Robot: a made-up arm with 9 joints. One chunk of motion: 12 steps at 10 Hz.
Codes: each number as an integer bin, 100 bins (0 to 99) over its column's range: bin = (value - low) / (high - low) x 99, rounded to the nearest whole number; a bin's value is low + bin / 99 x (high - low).
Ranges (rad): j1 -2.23..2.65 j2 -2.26..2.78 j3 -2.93..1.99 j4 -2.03..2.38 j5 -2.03..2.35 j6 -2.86..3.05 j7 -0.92..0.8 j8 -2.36..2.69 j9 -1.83..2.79
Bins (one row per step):
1: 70 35 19 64 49 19 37 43 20
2: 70 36 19 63 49 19 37 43 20
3: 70 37 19 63 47 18 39 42 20
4: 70 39 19 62 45 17 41 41 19
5: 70 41 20 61 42 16 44 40 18
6: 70 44 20 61 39 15 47 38 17
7: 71 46 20 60 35 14 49 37 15
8: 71 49 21 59 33 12 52 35 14
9: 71 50 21 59 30 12 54 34 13
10: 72 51 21 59 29 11 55 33 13
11: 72 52 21 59 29 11 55 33 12
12: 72 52 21 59 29 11 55 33 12
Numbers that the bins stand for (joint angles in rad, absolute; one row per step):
1: 1.2205 -0.4782 -1.9858 0.8209 0.1379 -1.7258 -0.2772 -0.1666 -0.8967
2: 1.2205 -0.4273 -1.9858 0.7764 0.1379 -1.7258 -0.2772 -0.1666 -0.8967
3: 1.2205 -0.3764 -1.9858 0.7764 0.0494 -1.7855 -0.2424 -0.2176 -0.8967
4: 1.2205 -0.2745 -1.9858 0.7318 -0.0391 -1.8452 -0.2077 -0.2686 -0.9433
5: 1.2205 -0.1727 -1.9361 0.6873 -0.1718 -1.9048 -0.1556 -0.3196 -0.9900
6: 1.2205 -0.0200 -1.9361 0.6873 -0.3045 -1.9645 -0.1034 -0.4216 -1.0367
7: 1.2698 0.0818 -1.9361 0.6427 -0.4815 -2.0242 -0.0687 -0.4726 -1.1300
8: 1.2698 0.2345 -1.8864 0.5982 -0.5700 -2.1436 -0.0166 -0.5746 -1.1767
9: 1.2698 0.2855 -1.8864 0.5982 -0.7027 -2.1436 0.0182 -0.6257 -1.2233
10: 1.3191 0.3364 -1.8864 0.5982 -0.7470 -2.2033 0.0356 -0.6767 -1.2233
11: 1.3191 0.3873 -1.8864 0.5982 -0.7470 -2.2033 0.0356 -0.6767 -1.2700
12: 1.3191 0.3873 -1.8864 0.5982 -0.7470 -2.2033 0.0356 -0.6767 -1.2700

